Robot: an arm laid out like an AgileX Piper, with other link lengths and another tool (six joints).
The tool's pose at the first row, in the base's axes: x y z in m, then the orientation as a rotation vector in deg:
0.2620, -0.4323, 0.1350, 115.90, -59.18, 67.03
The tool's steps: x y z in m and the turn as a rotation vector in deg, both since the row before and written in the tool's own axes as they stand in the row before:
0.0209, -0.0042, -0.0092, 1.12, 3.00, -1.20
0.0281, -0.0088, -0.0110, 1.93, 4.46, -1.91
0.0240, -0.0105, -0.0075, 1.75, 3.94, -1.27
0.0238, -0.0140, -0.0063, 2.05, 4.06, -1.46
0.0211, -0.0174, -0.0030, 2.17, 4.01, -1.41
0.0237, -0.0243, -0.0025, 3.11, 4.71, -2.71
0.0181, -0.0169, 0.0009, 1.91, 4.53, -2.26
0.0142, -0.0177, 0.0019, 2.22, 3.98, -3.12
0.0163, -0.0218, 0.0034, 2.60, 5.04, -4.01
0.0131, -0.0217, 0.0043, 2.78, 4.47, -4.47
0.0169, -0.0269, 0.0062, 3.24, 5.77, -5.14
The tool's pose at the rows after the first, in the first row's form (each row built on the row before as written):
0.2681, -0.4299, 0.1573, 114.73, -55.93, 69.90
0.2789, -0.4243, 0.1863, 113.08, -50.80, 74.15
0.2905, -0.4171, 0.2099, 111.42, -46.66, 78.04
0.3044, -0.4068, 0.2323, 109.77, -42.06, 81.99
0.3209, -0.3946, 0.2506, 108.10, -37.41, 85.87
0.3421, -0.3762, 0.2699, 106.40, -30.45, 89.90
0.3578, -0.3630, 0.2839, 103.75, -24.82, 93.21
0.3730, -0.3488, 0.2932, 101.58, -18.37, 95.43
0.3912, -0.3304, 0.3023, 98.42, -10.35, 97.82
0.4083, -0.3118, 0.3068, 95.55, -2.09, 99.15
0.4288, -0.2870, 0.3106, 91.40, 7.64, 100.81

